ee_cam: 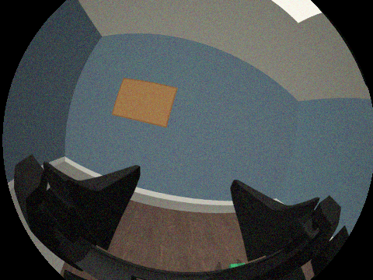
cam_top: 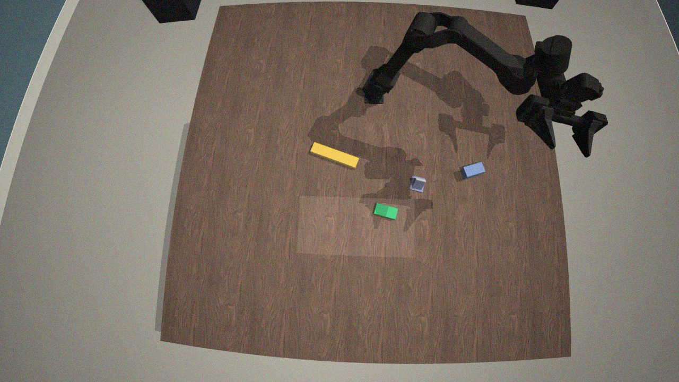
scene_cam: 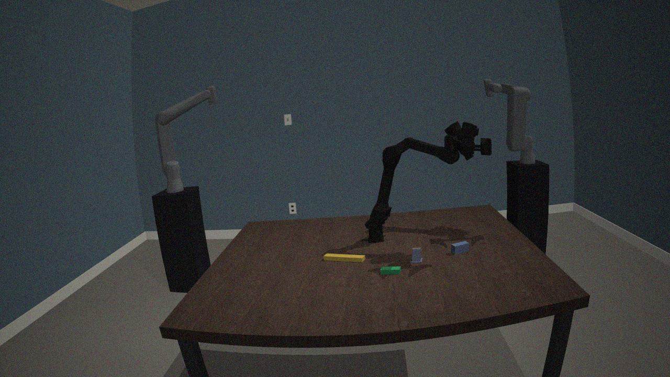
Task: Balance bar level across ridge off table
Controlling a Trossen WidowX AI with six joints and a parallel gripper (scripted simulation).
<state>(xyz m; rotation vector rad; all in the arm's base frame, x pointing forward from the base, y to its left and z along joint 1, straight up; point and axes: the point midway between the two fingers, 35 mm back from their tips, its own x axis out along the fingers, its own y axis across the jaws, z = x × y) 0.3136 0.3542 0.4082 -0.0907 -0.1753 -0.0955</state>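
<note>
Right now the yellow bar is 12 cm behind my gripper tip, 48 cm to the right of it and 41 cm below it. From my gripper tip the other things lie so: pale blue block 8 cm behind, 3 cm to the right, 40 cm below; green block 5 cm ahead, 31 cm to the right, 41 cm below.
</note>
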